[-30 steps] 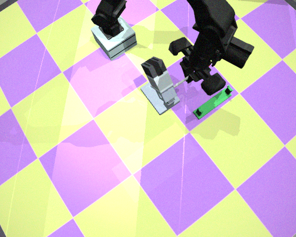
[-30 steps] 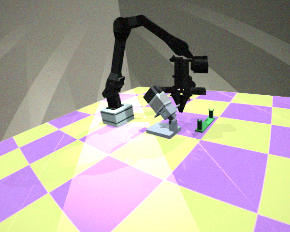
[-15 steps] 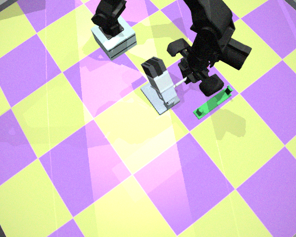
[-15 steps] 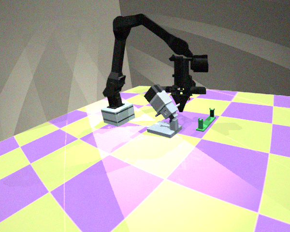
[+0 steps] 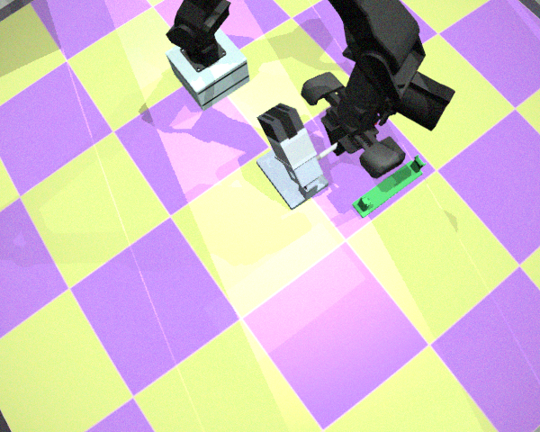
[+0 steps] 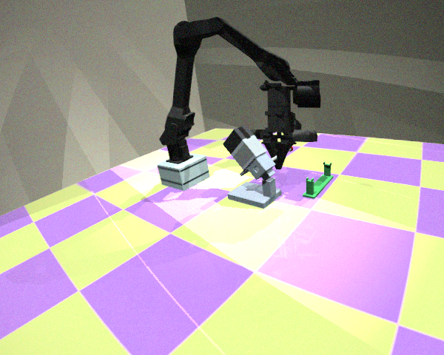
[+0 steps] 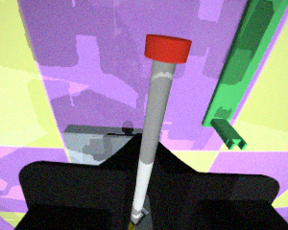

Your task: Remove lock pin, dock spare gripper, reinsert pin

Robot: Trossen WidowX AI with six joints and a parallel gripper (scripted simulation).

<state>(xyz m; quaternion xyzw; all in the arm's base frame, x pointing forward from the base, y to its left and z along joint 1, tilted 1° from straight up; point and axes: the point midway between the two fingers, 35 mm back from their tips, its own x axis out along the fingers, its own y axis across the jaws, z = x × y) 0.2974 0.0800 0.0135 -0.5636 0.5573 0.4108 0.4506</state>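
Right now the grey mount is 7 cm to the right of my gripper tip and 1 cm behind it. The rest, counted from my gripper tip: spare gripper: 7 cm to the right, 7 cm above, 4 cm behind; then green rack: 9 cm ahead, 5 cm to the left, 3 cm below.
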